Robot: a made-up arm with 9 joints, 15 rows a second.
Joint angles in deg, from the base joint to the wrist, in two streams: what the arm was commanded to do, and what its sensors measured. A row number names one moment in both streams.
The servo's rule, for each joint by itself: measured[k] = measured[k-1] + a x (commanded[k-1-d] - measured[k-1]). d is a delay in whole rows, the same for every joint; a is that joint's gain. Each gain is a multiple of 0.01, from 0.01 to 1. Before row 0 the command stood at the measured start. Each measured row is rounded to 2 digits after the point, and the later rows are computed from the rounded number. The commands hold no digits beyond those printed.
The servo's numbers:
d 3
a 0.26 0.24 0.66 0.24 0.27 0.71 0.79 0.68 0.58
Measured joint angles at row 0:
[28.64 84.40 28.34 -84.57 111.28 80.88 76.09 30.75 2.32]
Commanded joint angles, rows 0 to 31:
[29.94 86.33 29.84 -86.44 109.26 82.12 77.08 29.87 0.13]
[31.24 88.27 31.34 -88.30 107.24 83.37 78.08 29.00 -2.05]
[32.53 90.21 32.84 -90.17 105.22 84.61 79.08 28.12 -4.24]
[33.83 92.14 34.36 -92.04 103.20 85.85 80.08 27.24 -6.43]
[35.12 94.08 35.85 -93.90 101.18 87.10 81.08 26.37 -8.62]
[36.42 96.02 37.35 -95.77 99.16 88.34 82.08 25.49 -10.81]
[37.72 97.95 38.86 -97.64 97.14 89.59 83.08 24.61 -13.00]
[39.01 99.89 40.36 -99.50 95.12 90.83 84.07 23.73 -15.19]
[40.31 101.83 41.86 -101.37 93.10 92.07 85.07 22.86 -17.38]
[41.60 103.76 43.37 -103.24 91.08 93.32 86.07 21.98 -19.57]
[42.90 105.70 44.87 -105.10 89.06 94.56 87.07 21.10 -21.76]
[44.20 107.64 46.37 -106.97 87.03 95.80 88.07 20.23 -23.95]
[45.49 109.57 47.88 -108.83 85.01 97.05 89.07 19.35 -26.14]
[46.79 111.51 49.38 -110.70 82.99 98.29 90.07 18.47 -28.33]
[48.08 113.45 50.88 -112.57 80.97 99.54 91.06 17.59 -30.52]
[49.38 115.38 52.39 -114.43 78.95 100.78 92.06 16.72 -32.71]
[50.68 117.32 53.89 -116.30 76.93 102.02 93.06 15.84 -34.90]
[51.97 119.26 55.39 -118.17 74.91 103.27 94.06 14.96 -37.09]
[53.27 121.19 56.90 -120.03 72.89 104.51 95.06 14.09 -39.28]
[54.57 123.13 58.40 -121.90 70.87 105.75 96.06 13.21 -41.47]
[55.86 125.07 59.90 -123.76 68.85 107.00 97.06 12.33 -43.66]
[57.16 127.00 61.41 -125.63 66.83 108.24 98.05 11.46 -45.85]
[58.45 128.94 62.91 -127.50 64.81 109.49 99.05 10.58 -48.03]
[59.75 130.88 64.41 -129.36 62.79 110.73 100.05 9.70 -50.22]
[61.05 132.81 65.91 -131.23 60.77 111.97 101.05 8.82 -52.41]
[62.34 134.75 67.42 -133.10 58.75 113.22 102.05 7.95 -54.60]
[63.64 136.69 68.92 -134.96 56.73 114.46 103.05 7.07 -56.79]
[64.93 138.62 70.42 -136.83 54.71 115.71 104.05 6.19 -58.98]
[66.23 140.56 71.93 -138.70 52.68 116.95 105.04 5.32 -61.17]
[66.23 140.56 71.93 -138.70 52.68 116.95 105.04 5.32 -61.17]
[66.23 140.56 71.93 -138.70 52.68 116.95 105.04 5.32 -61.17]
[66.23 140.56 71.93 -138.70 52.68 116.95 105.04 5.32 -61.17]
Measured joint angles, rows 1 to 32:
[28.64 84.40 28.34 -84.57 111.28 80.88 76.09 30.75 2.32]
[28.64 84.40 28.34 -84.57 111.28 80.88 76.09 30.75 2.32]
[28.64 84.40 28.34 -84.57 111.28 80.88 76.09 30.75 2.32]
[28.98 84.86 29.33 -85.02 110.73 81.76 76.87 30.15 1.05]
[29.57 85.68 30.66 -85.81 109.79 82.90 77.83 29.37 -0.75]
[30.34 86.77 32.10 -86.86 108.56 84.11 78.82 28.52 -2.77]
[31.25 88.06 33.59 -88.10 107.11 85.35 79.82 27.65 -4.89]
[32.26 89.50 35.08 -89.49 105.51 86.59 80.82 26.78 -7.05]
[33.34 91.06 36.58 -91.00 103.80 87.83 81.82 25.90 -9.23]
[34.48 92.71 38.08 -92.59 102.00 89.08 82.82 25.02 -11.42]
[35.66 94.43 39.58 -94.25 100.14 90.32 83.81 24.14 -13.61]
[36.87 96.21 41.08 -95.96 98.24 91.56 84.81 23.27 -15.80]
[38.10 98.02 42.59 -97.71 96.31 92.81 85.81 22.39 -17.99]
[39.35 99.86 44.09 -99.48 94.35 94.05 86.81 21.51 -20.18]
[40.61 101.73 45.59 -101.28 92.37 95.29 87.81 20.64 -22.37]
[41.88 103.61 47.10 -103.09 90.38 96.54 88.81 19.76 -24.56]
[43.16 105.51 48.60 -104.92 88.38 97.78 89.81 18.88 -26.75]
[44.44 107.42 50.10 -106.76 86.38 99.03 90.80 18.00 -28.94]
[45.72 109.33 51.61 -108.60 84.37 100.27 91.80 17.13 -31.13]
[47.01 111.25 53.11 -110.45 82.36 101.51 92.80 16.25 -33.32]
[48.30 113.17 54.61 -112.30 80.35 102.76 93.80 15.37 -35.51]
[49.59 115.09 56.12 -114.16 78.34 104.00 94.80 14.50 -37.70]
[50.88 117.02 57.62 -116.02 76.32 105.24 95.80 13.62 -39.89]
[52.17 118.95 59.12 -117.88 74.30 106.49 96.80 12.74 -42.08]
[53.47 120.88 60.63 -119.74 72.28 107.73 97.79 11.87 -44.27]
[54.76 122.81 62.13 -121.60 70.26 108.98 98.79 10.99 -46.45]
[56.06 124.75 63.63 -123.46 68.24 110.22 99.79 10.11 -48.64]
[57.36 126.68 65.13 -125.32 66.22 111.46 100.79 9.23 -50.83]
[58.65 128.62 66.64 -127.19 64.20 112.71 101.79 8.36 -53.02]
[59.95 130.56 68.14 -129.05 62.18 113.95 102.79 7.48 -55.21]
[61.24 132.49 69.64 -130.92 60.16 115.20 103.79 6.60 -57.40]
[62.54 134.43 71.15 -132.79 58.14 116.44 104.78 5.73 -59.59]

